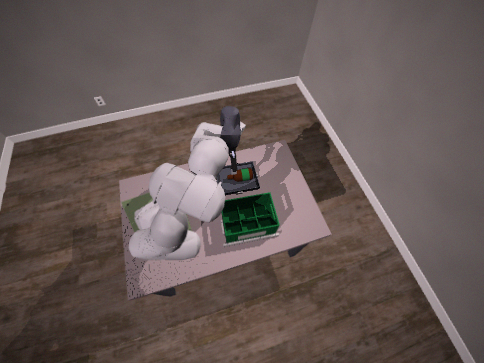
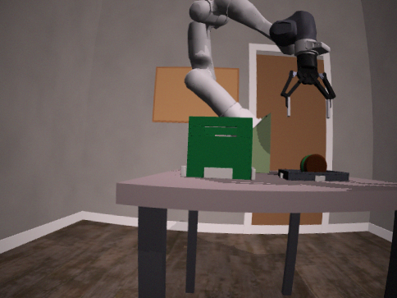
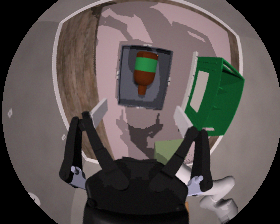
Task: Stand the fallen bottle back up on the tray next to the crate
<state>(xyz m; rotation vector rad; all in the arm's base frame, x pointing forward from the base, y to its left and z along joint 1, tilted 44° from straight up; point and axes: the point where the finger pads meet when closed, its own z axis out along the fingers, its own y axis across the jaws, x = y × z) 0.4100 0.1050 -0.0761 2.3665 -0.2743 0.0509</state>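
Now: hand 18 cm above the bottle, 5 cm short of it and 1 cm to the left of it. The rest, counted from my hand: tray 21 cm below, 3 cm ahead, 1 cm to the right; green crate 30 cm to the right, 14 cm below, 3 cm behind.
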